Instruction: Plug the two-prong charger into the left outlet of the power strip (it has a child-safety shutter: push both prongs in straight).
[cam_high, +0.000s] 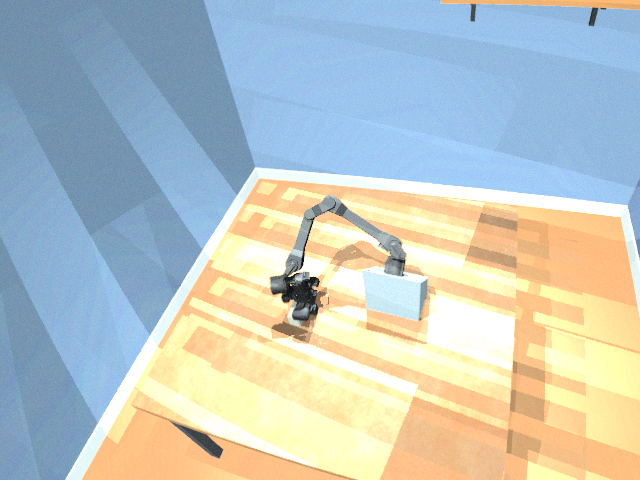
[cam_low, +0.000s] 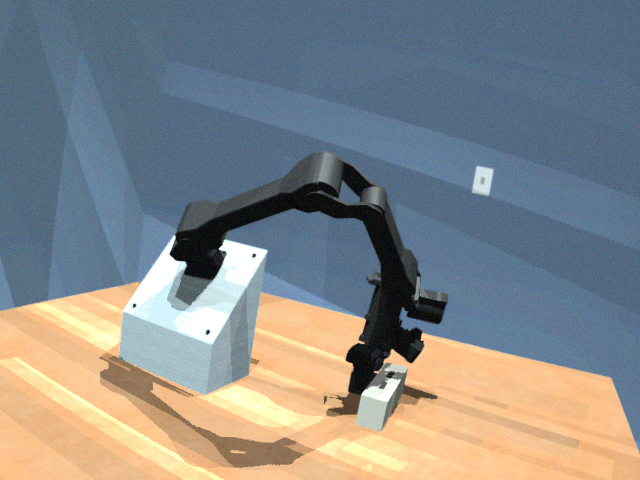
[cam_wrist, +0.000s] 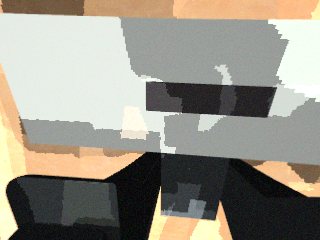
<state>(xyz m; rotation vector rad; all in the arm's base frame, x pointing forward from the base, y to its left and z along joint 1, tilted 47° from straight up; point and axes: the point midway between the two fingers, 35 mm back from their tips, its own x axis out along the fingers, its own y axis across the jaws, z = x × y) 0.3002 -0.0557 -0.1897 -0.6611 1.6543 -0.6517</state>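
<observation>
Right now the two-prong charger is 20 mm ahead of my gripper tip and 10 mm above it.
</observation>
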